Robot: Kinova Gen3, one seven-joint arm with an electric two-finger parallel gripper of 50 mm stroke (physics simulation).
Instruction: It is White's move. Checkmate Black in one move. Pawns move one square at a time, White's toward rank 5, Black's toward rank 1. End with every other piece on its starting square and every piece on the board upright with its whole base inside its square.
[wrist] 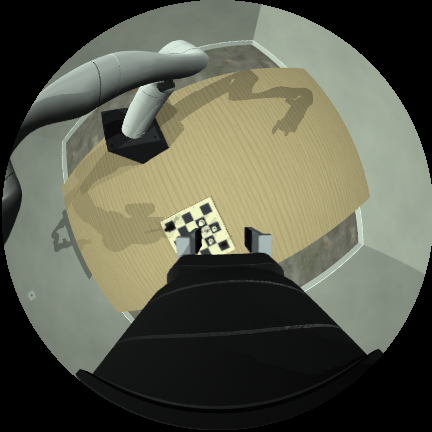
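Seen in the pictures: gripper, fingertip midpoint: point(222, 236); arm's base at its link origin: point(133, 128).
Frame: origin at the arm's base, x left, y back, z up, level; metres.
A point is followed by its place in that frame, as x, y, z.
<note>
The small chessboard point(197, 212) @(0.038, -0.352, -0.151) lies tilted in the view, below the middle of the table and partly behind my left finger. Several light pieces, among them one point(201, 222) @(0.039, -0.388, -0.119), another point(214, 228) @(0.068, -0.429, -0.129) and a third point(210, 241) @(0.034, -0.464, -0.122), stand close together near the finger. A dark piece point(170, 226) @(-0.075, -0.349, -0.134) is at the board's left corner. The pieces are too small to name, and the board's lower left part is hidden by my finger and gripper body. My gripper point(222, 236) @(0.118, -0.376, 0.238) is open and empty, high above the table, with its left finger over the board and its right finger past the board's right edge.
The wooden table point(240, 160) @(0.268, -0.253, -0.157) spans the view. The arm's dark base plate point(142, 150) @(-0.018, -0.069, -0.055) is at the upper left, with the pale arm links point(145, 110) @(0.077, -0.044, 0.094) rising from it and reaching left. Shadows of the arm fall across the table and onto the board's left side.
</note>
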